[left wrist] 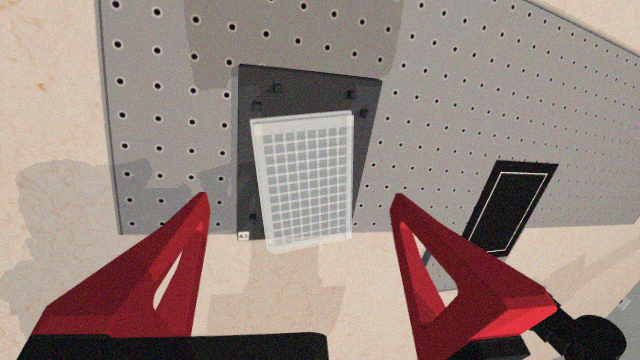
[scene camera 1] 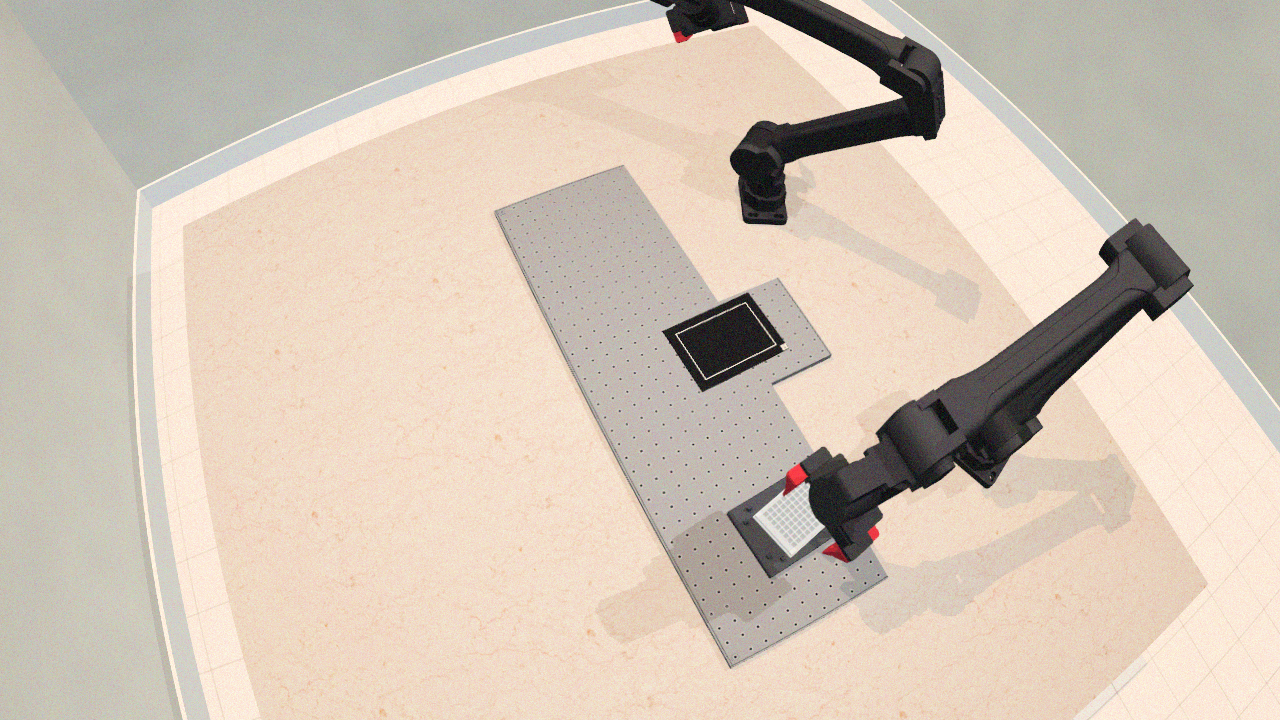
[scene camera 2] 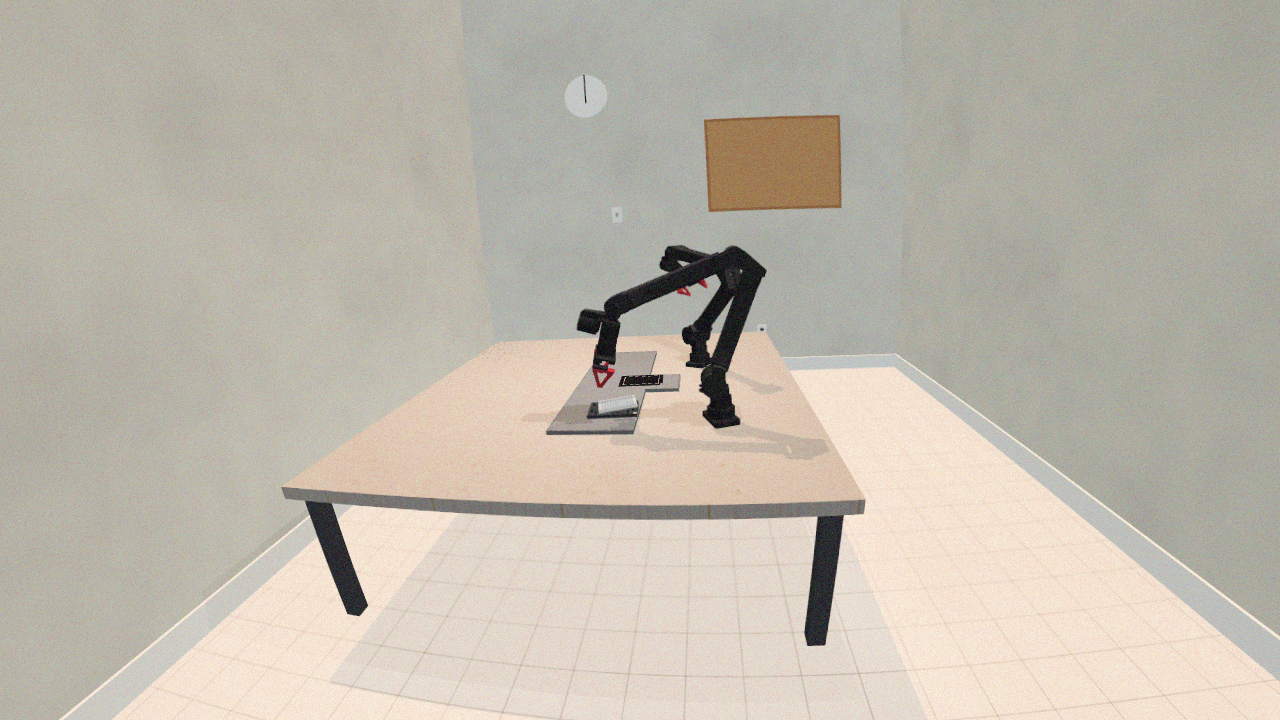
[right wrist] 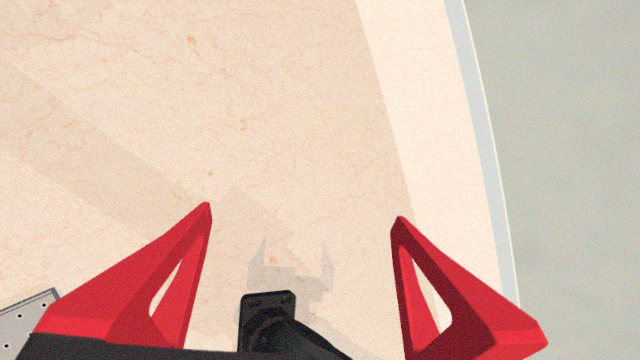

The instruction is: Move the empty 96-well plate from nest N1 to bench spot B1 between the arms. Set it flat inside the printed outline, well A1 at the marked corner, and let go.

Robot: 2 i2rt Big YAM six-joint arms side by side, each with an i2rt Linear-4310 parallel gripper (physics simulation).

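Places are measured from the left arm's base along level axes (x ahead, y left, z up), in centimetres.
Pixels of known places: left gripper, fingertip midpoint: (left wrist: 303,201) (scene camera 1: 806,522) (scene camera 2: 600,380); right gripper, fingertip midpoint: (scene camera 1: 715,24) (scene camera 2: 698,291) (right wrist: 304,217); left arm's base, origin of the base link: (scene camera 1: 974,452) (scene camera 2: 721,419); right arm's base, origin of the base link: (scene camera 1: 761,201) (scene camera 2: 699,363) (right wrist: 264,328).
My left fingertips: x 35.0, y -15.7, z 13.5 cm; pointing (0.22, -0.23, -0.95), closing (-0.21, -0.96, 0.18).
Note:
Ahead of a thing's pixels: the offset from my left fingertips to its top centre. "spot": to the spot under its first point. Level surfaces: height alone.
The empty 96-well plate {dx -5.3, dy -1.9, dz -8.6 cm} (scene camera 1: 790,521) (scene camera 2: 617,404) (left wrist: 307,185) lies askew on the dark nest N1 {dx -3.9, dy -2.3, dz -10.0 cm} (scene camera 1: 750,535) (scene camera 2: 595,412) (left wrist: 315,90). In scene camera 2 its right end sits higher; in the left wrist view its lower end reaches past the nest's edge. A small A1 tag {spot: dx -9.7, dy +5.0, dz -11.0 cm} (left wrist: 243,236) marks the nest's lower left corner. My left gripper (scene camera 1: 810,524) (scene camera 2: 602,383) (left wrist: 303,201) is open above the plate, its fingers apart from it. My right gripper (scene camera 2: 694,289) (right wrist: 304,217) is open and empty, high over the table. B1's black pad {spot: dx -19.9, dy -29.6, dz -12.0 cm} (scene camera 1: 726,342) (scene camera 2: 641,380) (left wrist: 520,200) bears a white outline.
The perforated grey board {dz -12.2 cm} (scene camera 1: 608,295) (left wrist: 150,100) carries the nest and the pad. A small white marker {spot: dx -26.2, dy -22.1, dz -12.0 cm} (scene camera 1: 784,346) sits at the pad's right corner in scene camera 1. The right arm's base (scene camera 1: 763,204) (right wrist: 267,305) stands on the table beyond the board.

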